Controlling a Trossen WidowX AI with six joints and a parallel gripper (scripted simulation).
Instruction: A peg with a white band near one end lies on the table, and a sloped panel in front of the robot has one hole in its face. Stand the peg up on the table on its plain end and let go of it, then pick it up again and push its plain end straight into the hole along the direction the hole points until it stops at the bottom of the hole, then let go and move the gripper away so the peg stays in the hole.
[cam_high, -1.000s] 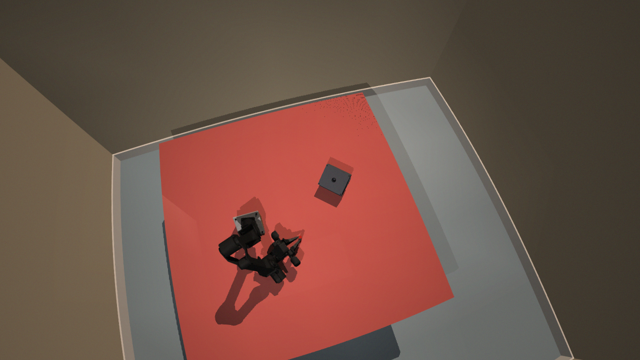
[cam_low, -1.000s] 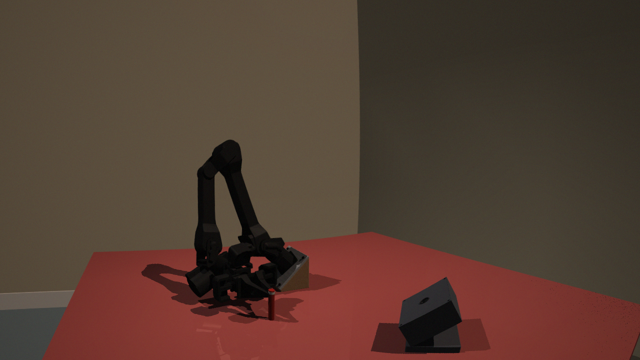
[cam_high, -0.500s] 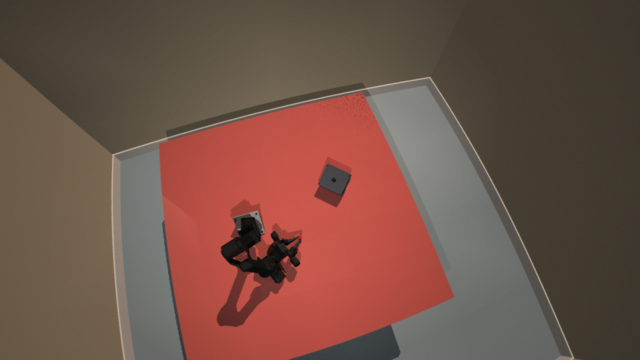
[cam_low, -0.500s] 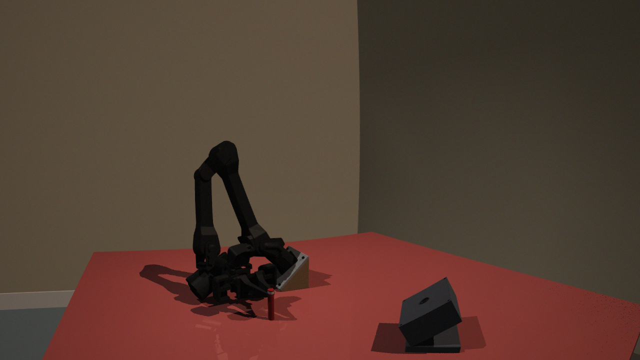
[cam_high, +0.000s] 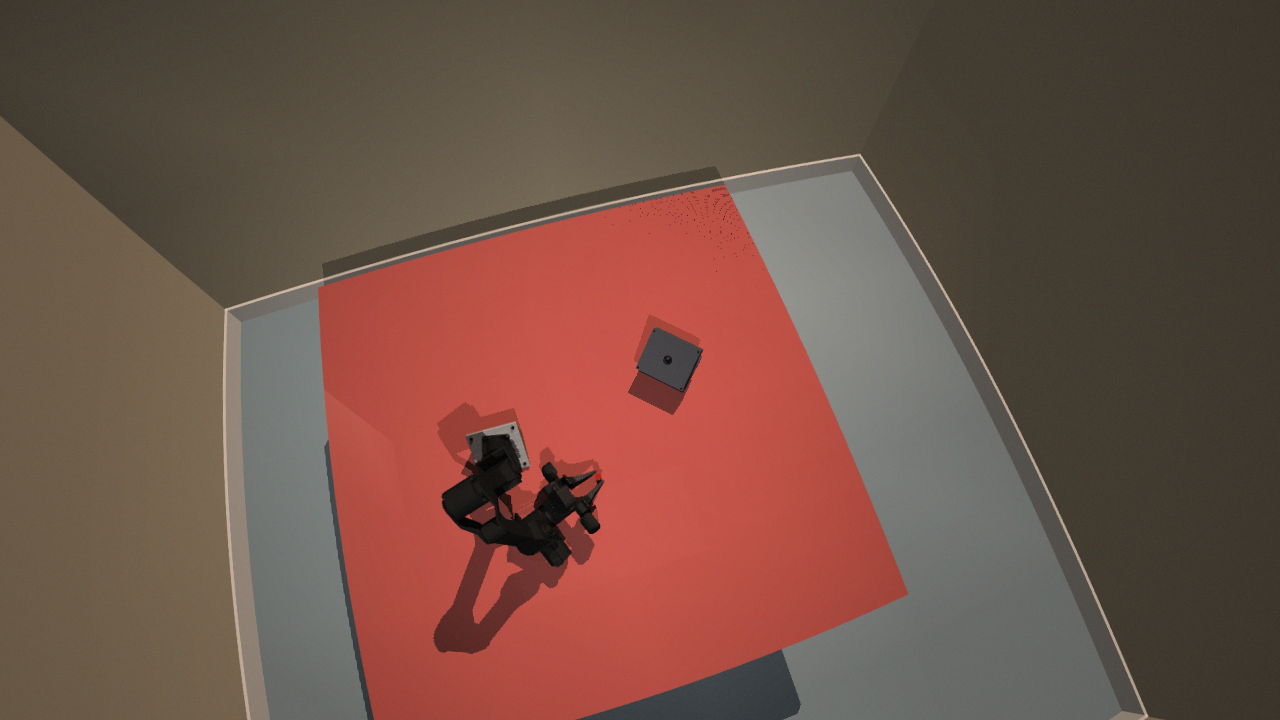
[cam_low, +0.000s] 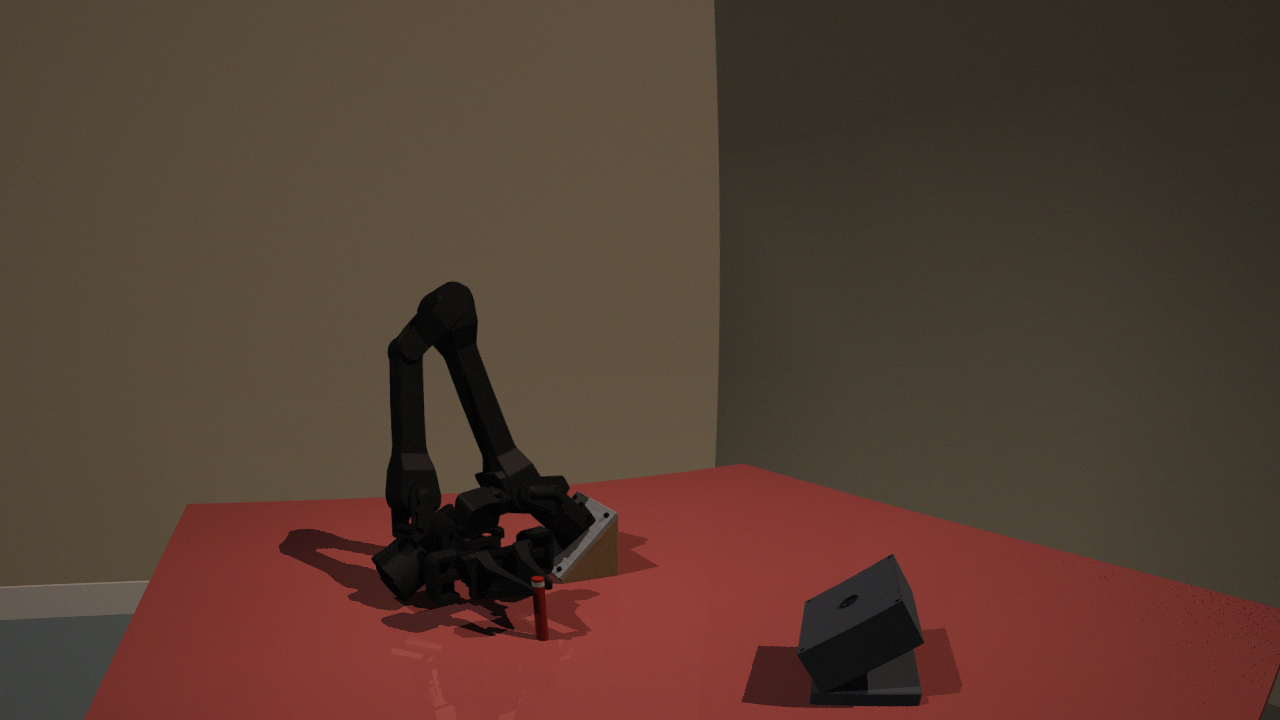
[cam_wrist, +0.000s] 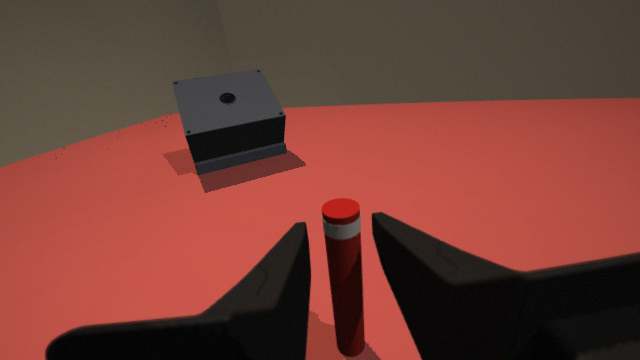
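Now: the red peg 1 cm below my gripper tip. From my gripper tip the other things lie so: dark sloped panel: 27 cm to the left, 21 cm ahead.
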